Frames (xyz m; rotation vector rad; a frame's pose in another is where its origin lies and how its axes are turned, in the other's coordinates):
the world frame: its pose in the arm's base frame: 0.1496 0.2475 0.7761 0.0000 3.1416 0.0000
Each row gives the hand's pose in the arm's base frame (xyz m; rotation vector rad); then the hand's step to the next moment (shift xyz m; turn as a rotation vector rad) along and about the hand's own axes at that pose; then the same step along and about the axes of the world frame.
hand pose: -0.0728 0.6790 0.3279 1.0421 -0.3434 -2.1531
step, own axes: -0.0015 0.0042 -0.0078 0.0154 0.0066 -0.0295
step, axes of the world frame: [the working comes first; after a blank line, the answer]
step, axes of the arm's base frame: 0.0086 -0.0014 -0.0020 0.0193 -0.0136 -0.0244

-0.0086 -0.0014 0.0020 -0.0193 -0.0136 0.0244
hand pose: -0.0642 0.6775 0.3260 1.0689 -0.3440 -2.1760
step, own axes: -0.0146 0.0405 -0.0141 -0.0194 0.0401 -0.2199
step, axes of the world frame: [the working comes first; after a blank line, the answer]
step, axes of the arm's base frame: 0.0358 -0.0191 0.0201 0.1975 -0.0036 -0.1065

-0.0358 -0.0191 -0.0201 -0.1975 -0.0036 0.1065
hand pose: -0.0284 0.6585 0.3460 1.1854 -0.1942 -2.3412
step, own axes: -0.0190 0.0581 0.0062 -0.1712 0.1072 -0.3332
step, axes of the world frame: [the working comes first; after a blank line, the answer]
step, axes of the arm's base frame: 0.0261 -0.0413 0.0373 0.3863 0.0249 -0.0441

-0.0261 -0.0413 -0.0373 -0.3863 0.0249 0.0441
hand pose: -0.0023 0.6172 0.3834 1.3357 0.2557 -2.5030
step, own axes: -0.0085 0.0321 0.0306 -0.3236 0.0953 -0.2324
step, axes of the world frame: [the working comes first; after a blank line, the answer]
step, axes of the arm's base frame: -0.0086 -0.0376 0.0234 0.3840 0.0331 0.1388

0.0086 -0.0376 -0.0234 -0.3840 0.0331 -0.1388
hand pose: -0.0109 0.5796 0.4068 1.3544 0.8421 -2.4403
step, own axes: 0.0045 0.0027 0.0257 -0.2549 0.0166 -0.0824
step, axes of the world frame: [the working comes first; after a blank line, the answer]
step, axes of the arm's base frame: -0.0193 -0.0168 0.0058 0.2052 0.0148 0.1724

0.0193 -0.0168 -0.0058 -0.2052 0.0148 -0.1724
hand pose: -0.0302 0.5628 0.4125 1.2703 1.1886 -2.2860
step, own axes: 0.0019 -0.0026 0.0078 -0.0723 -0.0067 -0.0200
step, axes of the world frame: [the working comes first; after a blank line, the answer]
step, axes of the arm's base frame: -0.0071 -0.0040 0.0020 0.0497 0.0088 0.0559

0.0071 -0.0040 -0.0020 -0.0497 0.0088 -0.0559
